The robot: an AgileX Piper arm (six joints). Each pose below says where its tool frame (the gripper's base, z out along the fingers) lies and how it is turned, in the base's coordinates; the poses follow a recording.
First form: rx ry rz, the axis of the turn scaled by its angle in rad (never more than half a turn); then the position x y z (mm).
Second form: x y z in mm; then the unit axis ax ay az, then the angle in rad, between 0 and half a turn. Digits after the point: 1 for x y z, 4 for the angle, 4 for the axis.
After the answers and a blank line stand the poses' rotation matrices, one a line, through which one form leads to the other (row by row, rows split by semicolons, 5 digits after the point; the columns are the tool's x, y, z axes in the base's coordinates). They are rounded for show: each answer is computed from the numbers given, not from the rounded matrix.
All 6 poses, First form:
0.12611 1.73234 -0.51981 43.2 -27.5 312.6
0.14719 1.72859 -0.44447 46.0 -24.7 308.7
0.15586 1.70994 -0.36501 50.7 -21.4 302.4
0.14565 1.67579 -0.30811 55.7 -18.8 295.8
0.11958 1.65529 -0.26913 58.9 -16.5 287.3
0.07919 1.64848 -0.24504 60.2 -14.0 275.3
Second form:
43.2 -27.5 312.6 0.0696 0.9555 -0.2867 1.8130
46.0 -24.7 308.7 0.0822 0.9652 -0.2482 1.7909
50.7 -21.4 302.4 0.0888 0.9741 -0.2079 1.7554
55.7 -18.8 295.8 0.0852 0.9799 -0.1802 1.7101
58.9 -16.5 287.3 0.0711 0.9845 -0.1601 1.6813
60.2 -14.0 275.3 0.0475 0.9880 -0.1469 1.6685

-0.23388 0.36074 0.90287; -0.19593 0.89208 -0.40719; -0.95232 -0.27213 -0.13796
-0.21008 0.33885 0.91709; -0.14555 0.91673 -0.37206; -0.96679 -0.21164 -0.14327
-0.17422 0.30677 0.93570; -0.10204 0.93950 -0.32701; -0.97941 -0.15245 -0.13238
-0.13059 0.27348 0.95297; -0.08338 0.95477 -0.28542; -0.98793 -0.11673 -0.10188
-0.10465 0.23684 0.96590; -0.08135 0.96593 -0.24567; -0.99118 -0.10429 -0.08181
-0.09505 0.19763 0.97566; -0.09470 0.97385 -0.20649; -0.99096 -0.11202 -0.07385

